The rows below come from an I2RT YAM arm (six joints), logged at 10 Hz.
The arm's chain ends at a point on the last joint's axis. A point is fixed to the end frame.
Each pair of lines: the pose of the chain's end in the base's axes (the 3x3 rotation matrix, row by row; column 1 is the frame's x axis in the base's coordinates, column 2 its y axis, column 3 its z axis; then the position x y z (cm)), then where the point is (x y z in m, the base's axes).
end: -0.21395 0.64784 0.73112; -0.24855 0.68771 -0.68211; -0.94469 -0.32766 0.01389; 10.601 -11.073 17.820
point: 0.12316 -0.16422 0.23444
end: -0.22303 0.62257 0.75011; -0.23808 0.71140 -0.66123; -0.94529 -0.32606 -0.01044; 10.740 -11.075 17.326
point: 0.12700 -0.16470 0.22824
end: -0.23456 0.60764 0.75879; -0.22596 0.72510 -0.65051; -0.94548 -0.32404 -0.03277; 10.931 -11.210 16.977
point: 0.13050 -0.16664 0.22356
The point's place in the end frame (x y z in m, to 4 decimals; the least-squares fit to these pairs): -0.0435 -0.0441 0.0498
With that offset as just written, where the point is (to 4 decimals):
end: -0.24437 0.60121 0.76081; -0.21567 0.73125 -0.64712; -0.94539 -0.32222 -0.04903; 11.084 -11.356 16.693
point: 0.1328 -0.1687 0.2198
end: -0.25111 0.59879 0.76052; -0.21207 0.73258 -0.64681; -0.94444 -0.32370 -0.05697; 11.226 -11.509 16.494
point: 0.1347 -0.1704 0.2175
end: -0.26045 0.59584 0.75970; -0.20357 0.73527 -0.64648; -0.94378 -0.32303 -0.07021; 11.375 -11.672 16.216
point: 0.1366 -0.1725 0.2140
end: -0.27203 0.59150 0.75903; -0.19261 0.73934 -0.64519; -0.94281 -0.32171 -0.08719; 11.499 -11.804 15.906
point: 0.1385 -0.1744 0.2099
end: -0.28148 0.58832 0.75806; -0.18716 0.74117 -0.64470; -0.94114 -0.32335 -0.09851; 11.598 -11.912 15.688
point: 0.1400 -0.1758 0.2072
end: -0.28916 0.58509 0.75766; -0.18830 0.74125 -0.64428; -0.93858 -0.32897 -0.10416; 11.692 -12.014 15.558
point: 0.1414 -0.1767 0.2057
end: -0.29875 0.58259 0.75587; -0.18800 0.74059 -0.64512; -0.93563 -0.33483 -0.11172; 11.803 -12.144 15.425
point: 0.1430 -0.1780 0.2042
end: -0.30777 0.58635 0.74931; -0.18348 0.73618 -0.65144; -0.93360 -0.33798 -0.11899; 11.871 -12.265 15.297
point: 0.1436 -0.1796 0.2026
